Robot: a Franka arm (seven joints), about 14 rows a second.
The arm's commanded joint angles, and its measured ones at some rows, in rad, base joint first. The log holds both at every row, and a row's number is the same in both.
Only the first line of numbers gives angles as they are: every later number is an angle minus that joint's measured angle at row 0.
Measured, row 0:
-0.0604, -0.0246, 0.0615, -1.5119, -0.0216, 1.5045, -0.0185
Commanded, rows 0 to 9:
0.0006, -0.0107, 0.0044, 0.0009, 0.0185, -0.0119, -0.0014
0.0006, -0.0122, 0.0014, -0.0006, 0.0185, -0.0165, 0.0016
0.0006, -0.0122, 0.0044, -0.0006, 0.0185, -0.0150, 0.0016
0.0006, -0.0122, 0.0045, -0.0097, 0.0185, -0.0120, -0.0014
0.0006, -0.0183, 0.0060, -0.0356, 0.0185, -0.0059, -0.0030
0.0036, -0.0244, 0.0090, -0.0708, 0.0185, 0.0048, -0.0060
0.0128, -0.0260, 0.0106, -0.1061, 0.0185, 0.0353, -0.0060
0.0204, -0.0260, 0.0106, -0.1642, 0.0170, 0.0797, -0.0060
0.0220, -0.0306, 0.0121, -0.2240, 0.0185, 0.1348, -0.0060
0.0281, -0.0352, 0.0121, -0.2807, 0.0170, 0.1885, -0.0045
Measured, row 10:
0.0170, 0.0011, 0.0147, -0.1479, 0.0008, 0.0873, -0.0015
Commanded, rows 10 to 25:
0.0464, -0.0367, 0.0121, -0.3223, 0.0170, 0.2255, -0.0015
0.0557, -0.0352, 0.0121, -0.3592, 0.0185, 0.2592, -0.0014
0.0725, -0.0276, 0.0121, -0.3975, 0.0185, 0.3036, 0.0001
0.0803, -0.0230, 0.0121, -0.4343, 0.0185, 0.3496, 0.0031
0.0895, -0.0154, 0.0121, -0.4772, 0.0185, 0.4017, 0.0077
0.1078, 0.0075, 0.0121, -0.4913, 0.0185, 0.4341, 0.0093
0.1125, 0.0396, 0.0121, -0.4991, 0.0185, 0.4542, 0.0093
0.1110, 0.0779, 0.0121, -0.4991, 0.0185, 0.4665, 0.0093
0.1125, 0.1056, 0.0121, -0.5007, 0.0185, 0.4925, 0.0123
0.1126, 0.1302, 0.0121, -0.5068, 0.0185, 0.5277, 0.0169
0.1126, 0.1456, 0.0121, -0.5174, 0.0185, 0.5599, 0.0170
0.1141, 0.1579, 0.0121, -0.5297, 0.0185, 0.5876, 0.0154
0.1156, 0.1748, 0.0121, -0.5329, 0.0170, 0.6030, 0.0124
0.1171, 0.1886, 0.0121, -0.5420, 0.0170, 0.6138, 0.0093
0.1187, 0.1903, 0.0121, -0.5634, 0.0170, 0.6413, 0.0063
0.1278, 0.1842, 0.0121, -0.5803, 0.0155, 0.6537, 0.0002
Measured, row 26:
0.1079, 0.2038, 0.0176, -0.5327, 0.0012, 0.6081, 0.0052
